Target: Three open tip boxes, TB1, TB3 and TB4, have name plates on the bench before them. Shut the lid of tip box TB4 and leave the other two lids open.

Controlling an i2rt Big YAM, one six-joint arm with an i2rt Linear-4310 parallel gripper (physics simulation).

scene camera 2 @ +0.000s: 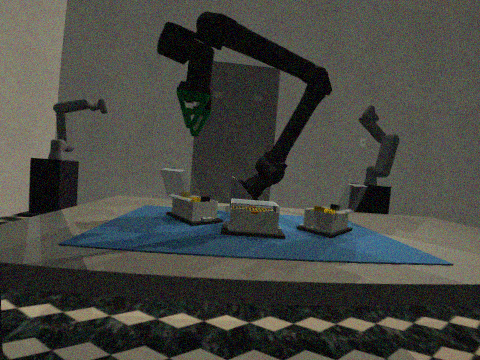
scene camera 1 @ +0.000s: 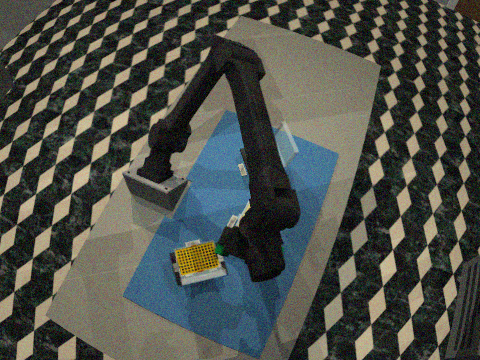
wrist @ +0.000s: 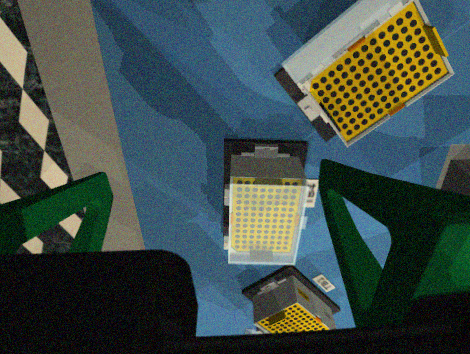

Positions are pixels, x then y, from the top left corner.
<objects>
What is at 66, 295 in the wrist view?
My gripper.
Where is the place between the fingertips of my gripper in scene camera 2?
192, 132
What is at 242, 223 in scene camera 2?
A tip box TB4.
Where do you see a tip box TB4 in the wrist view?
At 242, 157
</objects>
